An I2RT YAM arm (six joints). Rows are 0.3 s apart.
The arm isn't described. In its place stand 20 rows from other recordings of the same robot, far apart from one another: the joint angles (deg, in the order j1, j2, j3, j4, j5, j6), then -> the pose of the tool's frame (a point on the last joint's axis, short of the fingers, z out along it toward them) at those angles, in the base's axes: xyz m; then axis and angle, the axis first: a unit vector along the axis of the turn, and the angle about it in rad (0 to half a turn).
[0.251, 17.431, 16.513, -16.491, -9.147, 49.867] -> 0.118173 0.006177 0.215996 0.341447 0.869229 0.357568 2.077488
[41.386, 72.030, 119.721, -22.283, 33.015, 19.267] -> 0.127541 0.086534 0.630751 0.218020 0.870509 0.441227 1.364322
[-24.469, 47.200, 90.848, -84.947, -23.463, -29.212] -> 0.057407 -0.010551 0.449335 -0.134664 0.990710 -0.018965 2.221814
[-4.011, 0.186, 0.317, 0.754, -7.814, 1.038] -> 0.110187 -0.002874 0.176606 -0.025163 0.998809 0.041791 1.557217
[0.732, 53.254, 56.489, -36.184, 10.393, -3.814] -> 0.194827 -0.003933 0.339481 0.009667 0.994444 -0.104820 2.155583
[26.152, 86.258, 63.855, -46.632, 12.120, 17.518] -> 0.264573 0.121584 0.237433 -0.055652 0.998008 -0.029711 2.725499
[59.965, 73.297, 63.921, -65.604, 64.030, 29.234] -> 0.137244 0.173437 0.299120 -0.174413 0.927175 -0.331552 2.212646
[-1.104, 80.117, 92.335, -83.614, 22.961, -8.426] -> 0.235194 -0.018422 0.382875 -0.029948 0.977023 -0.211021 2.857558
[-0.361, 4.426, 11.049, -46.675, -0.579, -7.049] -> 0.077124 -0.000126 0.151207 -0.060661 0.997844 -0.025047 2.271141
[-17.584, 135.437, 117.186, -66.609, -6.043, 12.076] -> 0.448563 -0.138223 0.170039 0.253337 0.966059 0.050502 3.047046
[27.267, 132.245, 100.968, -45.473, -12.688, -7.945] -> 0.407928 0.219047 0.127180 -0.312162 0.941364 0.128020 2.952073
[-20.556, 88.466, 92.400, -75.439, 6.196, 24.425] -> 0.268258 -0.104700 0.350332 0.390196 0.919451 -0.048537 2.815806
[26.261, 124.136, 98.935, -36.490, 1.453, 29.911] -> 0.419507 0.205972 0.185504 0.034842 0.993656 0.106928 2.694863
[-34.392, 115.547, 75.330, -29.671, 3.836, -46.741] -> 0.326531 -0.226400 0.136473 -0.100659 0.985108 -0.139389 2.918858
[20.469, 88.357, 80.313, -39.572, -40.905, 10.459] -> 0.302357 0.137743 0.327985 -0.208111 0.885022 0.416444 2.657735
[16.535, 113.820, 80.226, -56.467, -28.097, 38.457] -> 0.343971 0.119607 0.164028 -0.185760 -0.958456 -0.216460 2.916056
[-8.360, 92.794, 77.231, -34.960, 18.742, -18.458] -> 0.348044 -0.062708 0.286114 -0.028151 0.971244 -0.236415 2.556072
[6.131, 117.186, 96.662, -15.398, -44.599, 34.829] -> 0.466187 0.075217 0.260345 0.038613 0.875056 0.482479 2.582823
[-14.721, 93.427, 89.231, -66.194, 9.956, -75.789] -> 0.309013 -0.087553 0.316204 -0.486852 0.854526 -0.181000 3.024130
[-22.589, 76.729, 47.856, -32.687, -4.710, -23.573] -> 0.236608 -0.095271 0.208423 -0.018971 0.997933 -0.061392 2.653962
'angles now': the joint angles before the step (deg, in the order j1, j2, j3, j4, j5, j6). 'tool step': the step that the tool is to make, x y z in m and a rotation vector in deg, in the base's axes. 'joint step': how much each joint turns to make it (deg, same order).
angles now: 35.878 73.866 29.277 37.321 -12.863 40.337
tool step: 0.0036 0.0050 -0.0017 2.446 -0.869 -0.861
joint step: 0.560 2.499 -0.007 4.999 1.260 1.640
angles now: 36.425 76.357 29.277 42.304 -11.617 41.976
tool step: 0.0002 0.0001 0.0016 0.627 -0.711 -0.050
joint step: -0.003 0.060 -0.018 1.040 0.041 0.087
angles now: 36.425 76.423 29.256 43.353 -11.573 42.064
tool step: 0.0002 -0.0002 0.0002 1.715 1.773 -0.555
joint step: -0.009 -0.011 0.002 0.074 0.385 2.513
